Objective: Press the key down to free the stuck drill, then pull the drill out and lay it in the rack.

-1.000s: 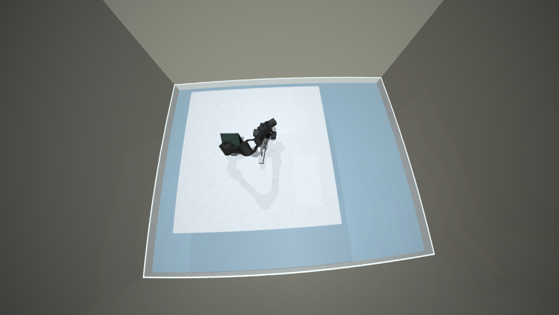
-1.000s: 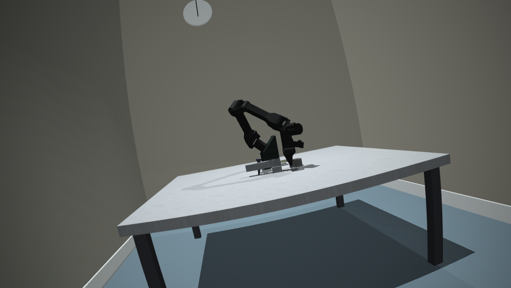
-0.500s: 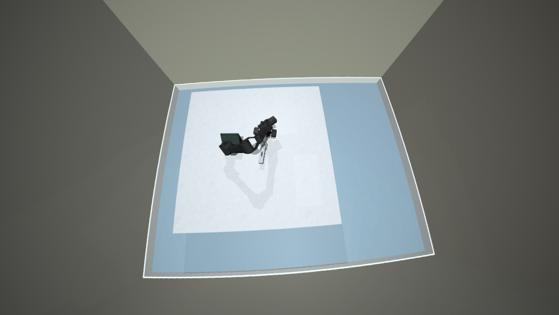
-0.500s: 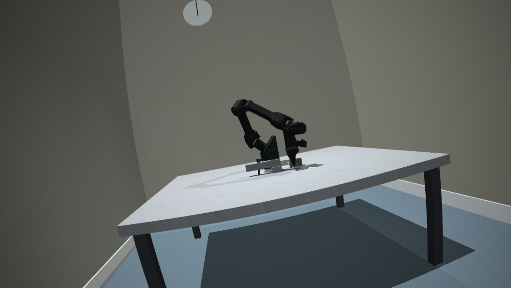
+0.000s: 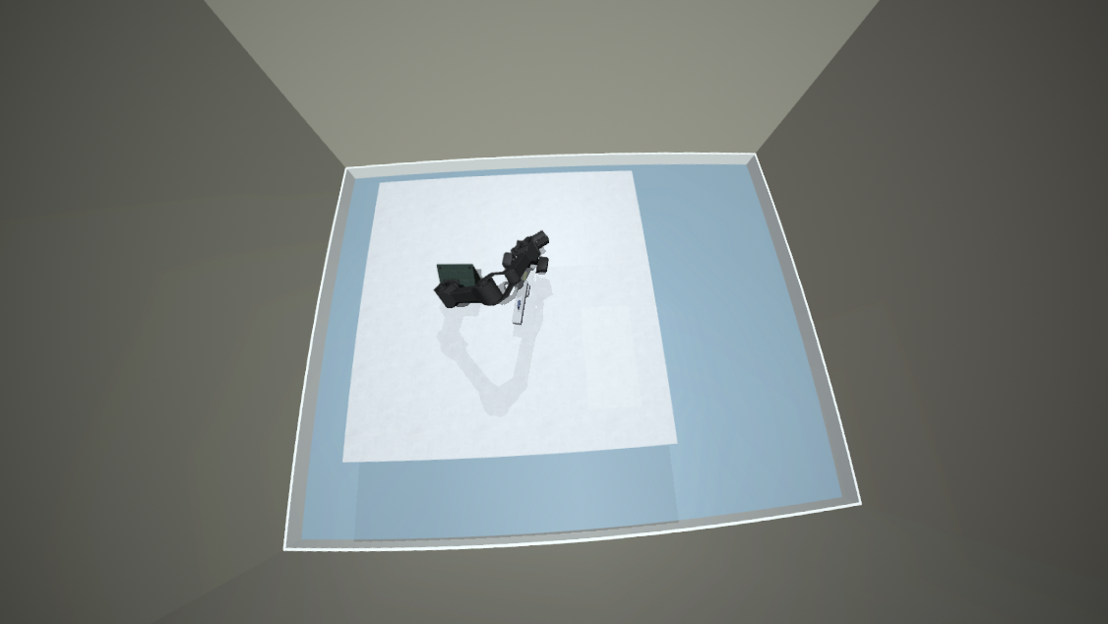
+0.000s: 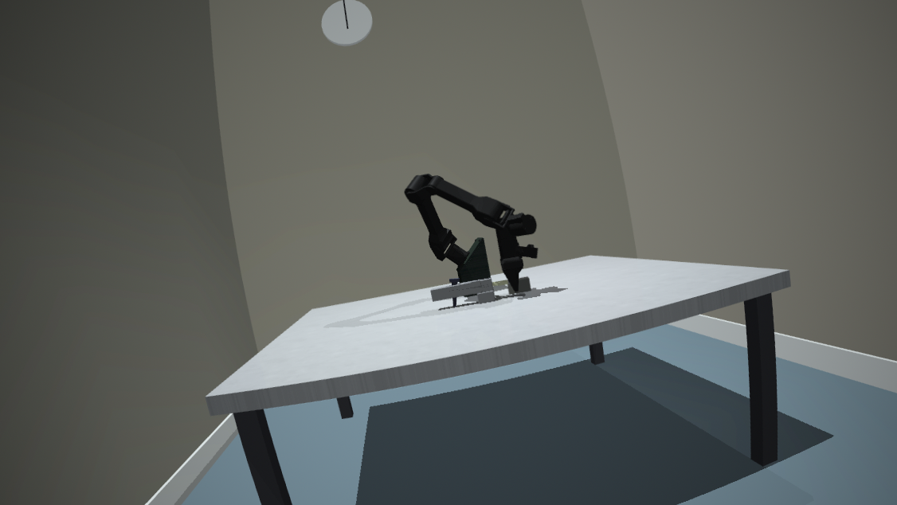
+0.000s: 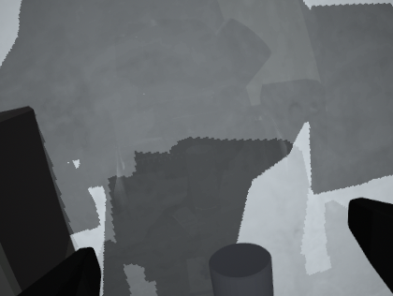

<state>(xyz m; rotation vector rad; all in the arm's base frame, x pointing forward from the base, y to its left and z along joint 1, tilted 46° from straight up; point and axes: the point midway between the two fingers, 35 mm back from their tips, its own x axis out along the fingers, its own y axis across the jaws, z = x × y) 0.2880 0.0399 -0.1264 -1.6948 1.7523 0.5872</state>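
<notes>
The drill lies 10 mm behind my gripper tip, 50 mm to the right of it and 30 mm above it. Also, from my gripper tip: grey rack 70 mm behind, 20 mm to the left; then dark blue key 20 mm behind, 180 mm to the right, 30 mm above; then long grey fixture 20 mm behind, 150 mm to the right, 20 mm above.
</notes>
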